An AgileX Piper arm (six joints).
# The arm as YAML. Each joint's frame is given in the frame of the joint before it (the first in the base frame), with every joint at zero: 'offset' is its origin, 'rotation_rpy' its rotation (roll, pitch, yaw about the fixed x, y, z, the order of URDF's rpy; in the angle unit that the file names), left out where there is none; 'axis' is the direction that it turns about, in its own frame. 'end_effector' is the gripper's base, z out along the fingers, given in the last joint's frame.
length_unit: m
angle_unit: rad
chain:
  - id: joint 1
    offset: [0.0, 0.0, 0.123]
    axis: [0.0, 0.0, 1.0]
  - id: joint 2
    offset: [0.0, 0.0, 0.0]
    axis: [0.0, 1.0, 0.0]
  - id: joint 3
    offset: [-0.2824, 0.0, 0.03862]
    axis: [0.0, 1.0, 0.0]
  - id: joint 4
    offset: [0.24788, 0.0, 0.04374]
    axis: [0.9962, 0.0, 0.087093]
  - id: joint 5
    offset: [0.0, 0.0, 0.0]
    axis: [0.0, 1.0, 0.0]
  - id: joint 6
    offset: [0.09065, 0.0, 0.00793]
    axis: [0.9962, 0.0, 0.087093]
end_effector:
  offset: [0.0, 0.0, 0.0]
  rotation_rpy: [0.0, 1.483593, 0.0]
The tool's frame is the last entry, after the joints.
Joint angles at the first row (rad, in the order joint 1, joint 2, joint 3, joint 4, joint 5, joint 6):
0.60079 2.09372 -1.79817 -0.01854 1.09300 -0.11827
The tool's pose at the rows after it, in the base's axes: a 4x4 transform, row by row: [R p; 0 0 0 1], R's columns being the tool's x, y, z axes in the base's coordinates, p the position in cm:
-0.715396 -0.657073 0.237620 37.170; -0.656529 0.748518 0.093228 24.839; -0.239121 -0.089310 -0.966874 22.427; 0 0 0 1
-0.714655 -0.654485 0.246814 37.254; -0.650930 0.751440 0.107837 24.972; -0.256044 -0.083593 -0.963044 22.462; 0 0 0 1
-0.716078 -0.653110 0.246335 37.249; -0.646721 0.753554 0.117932 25.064; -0.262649 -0.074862 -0.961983 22.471; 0 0 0 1
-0.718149 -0.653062 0.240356 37.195; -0.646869 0.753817 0.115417 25.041; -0.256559 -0.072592 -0.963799 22.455; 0 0 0 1
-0.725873 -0.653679 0.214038 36.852; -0.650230 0.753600 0.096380 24.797; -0.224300 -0.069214 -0.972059 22.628; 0 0 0 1
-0.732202 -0.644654 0.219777 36.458; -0.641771 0.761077 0.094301 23.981; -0.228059 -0.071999 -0.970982 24.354; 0 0 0 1
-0.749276 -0.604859 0.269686 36.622; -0.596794 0.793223 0.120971 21.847; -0.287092 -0.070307 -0.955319 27.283; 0 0 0 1
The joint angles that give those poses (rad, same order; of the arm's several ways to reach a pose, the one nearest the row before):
0.60079 2.09688 -1.78043 -0.06479 1.09064 -0.10786
0.60079 2.09689 -1.78046 -0.05755 1.07417 -0.10608
0.60080 2.09688 -1.78041 -0.04791 1.06851 -0.10607
0.60079 2.09688 -1.78044 -0.04625 1.07512 -0.10608
0.60079 2.09047 -1.77950 -0.04625 1.11410 -0.10607
0.59103 2.04967 -1.77974 -0.04838 1.15101 -0.10563
0.54568 1.98130 -1.77975 -0.03991 1.15886 -0.10564

